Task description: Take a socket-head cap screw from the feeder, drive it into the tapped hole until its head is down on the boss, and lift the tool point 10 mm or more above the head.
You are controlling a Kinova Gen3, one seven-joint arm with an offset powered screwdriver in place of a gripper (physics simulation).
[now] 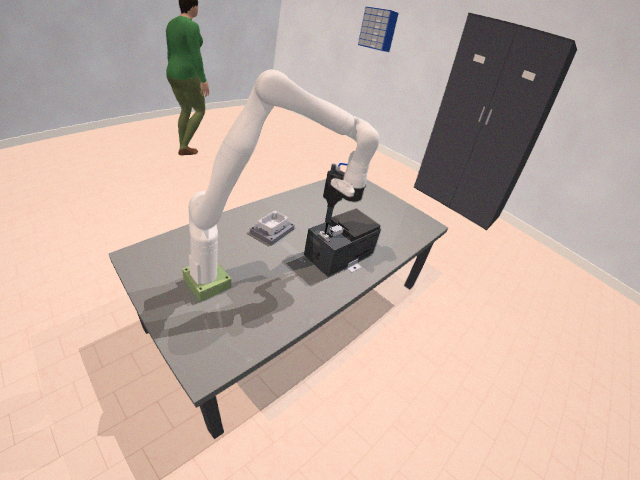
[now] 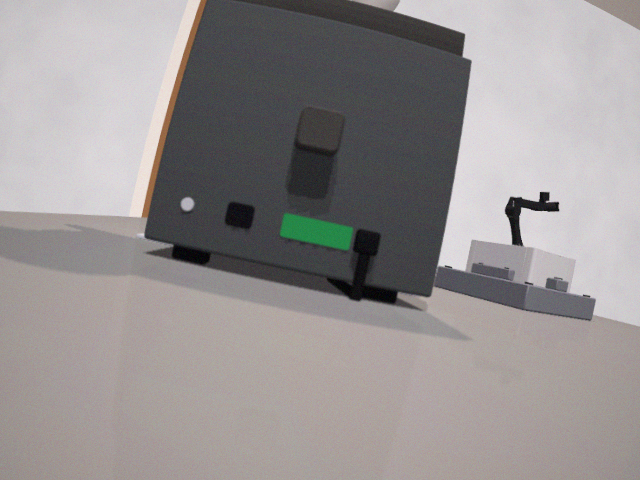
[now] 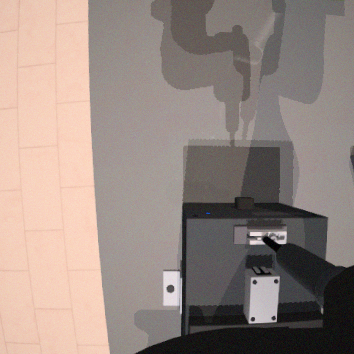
Labels:
A dark screw feeder [image 1: 330, 263]: 1.25 m from the lens. A dark feeder cover [image 1: 358, 224]: 1.35 m from the lens.

